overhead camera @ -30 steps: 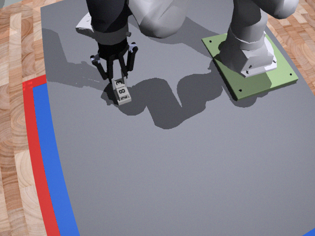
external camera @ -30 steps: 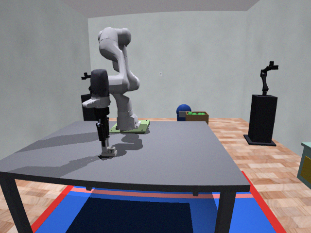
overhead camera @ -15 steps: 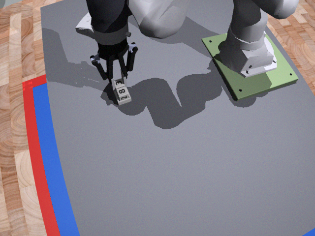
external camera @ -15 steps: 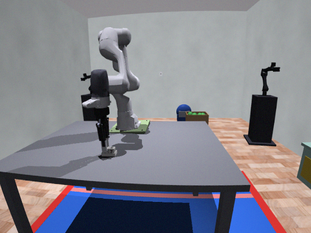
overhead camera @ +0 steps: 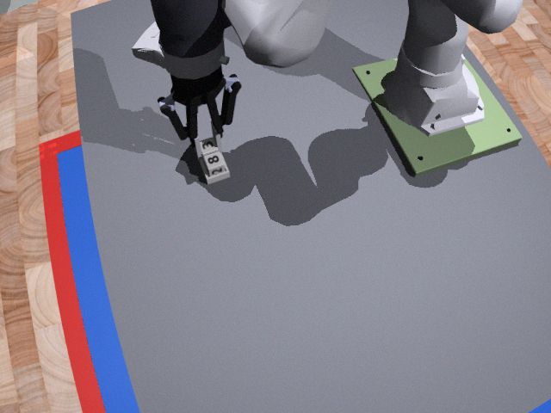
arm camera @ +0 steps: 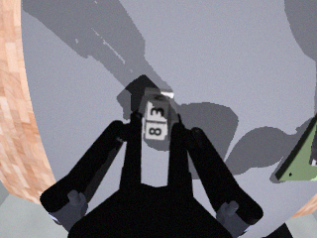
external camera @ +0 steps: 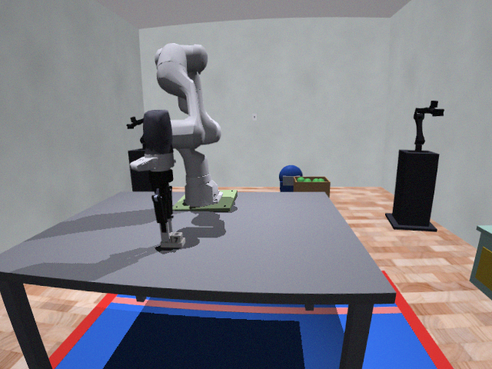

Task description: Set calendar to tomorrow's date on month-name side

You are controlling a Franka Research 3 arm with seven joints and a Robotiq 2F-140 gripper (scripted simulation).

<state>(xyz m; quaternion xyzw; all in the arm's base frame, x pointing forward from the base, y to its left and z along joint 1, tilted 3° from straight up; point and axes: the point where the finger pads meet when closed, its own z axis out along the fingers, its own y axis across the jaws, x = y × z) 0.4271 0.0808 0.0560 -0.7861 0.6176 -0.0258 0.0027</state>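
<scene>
Right now my hand is 1 cm past the tray, 2 cm to the right of it and 5 cm above it.
</scene>
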